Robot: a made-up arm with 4 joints.
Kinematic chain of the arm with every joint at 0, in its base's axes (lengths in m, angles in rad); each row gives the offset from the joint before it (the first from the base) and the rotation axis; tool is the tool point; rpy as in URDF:
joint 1: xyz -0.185 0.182 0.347 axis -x
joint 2: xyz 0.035 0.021 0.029 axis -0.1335 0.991 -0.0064
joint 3: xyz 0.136 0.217 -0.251 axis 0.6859 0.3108 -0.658
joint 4: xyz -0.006 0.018 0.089 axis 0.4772 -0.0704 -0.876
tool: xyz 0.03 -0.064 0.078 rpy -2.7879 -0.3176 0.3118
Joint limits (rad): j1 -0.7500..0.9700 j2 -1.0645..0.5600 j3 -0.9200..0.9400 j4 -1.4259..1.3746
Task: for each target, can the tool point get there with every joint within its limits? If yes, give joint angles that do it. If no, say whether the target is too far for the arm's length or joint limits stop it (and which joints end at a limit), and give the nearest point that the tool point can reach.
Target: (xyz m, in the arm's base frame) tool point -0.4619 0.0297 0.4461
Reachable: no: joint limits stop it (at a limit: joint 1, joint 2, joint 3) | nearest point -0.1754 0.1141 0.1699 | short by 0.407 m
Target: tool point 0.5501 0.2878 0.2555
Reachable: no: too far | nearest point 0.0954 0.3019 0.2433 | short by 0.455 m
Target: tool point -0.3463 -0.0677 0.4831
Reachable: no: joint limits stop it (at a limit: joint 1, joint 2, joint 3) | nearest point -0.1544 0.0955 0.1791 | short by 0.395 m
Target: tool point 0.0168 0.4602 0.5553
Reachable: yes | joints -0.4947 -0.5775 -0.3594 -1.1802
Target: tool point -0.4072 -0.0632 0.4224
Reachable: no: joint limits stop it (at a limit: joint 1, joint 2, joint 3) | nearest point -0.1640 0.1029 0.1759 | short by 0.384 m
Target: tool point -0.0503 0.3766 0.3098
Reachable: yes | joints -0.1832 -0.2512 -0.1498 1.1643
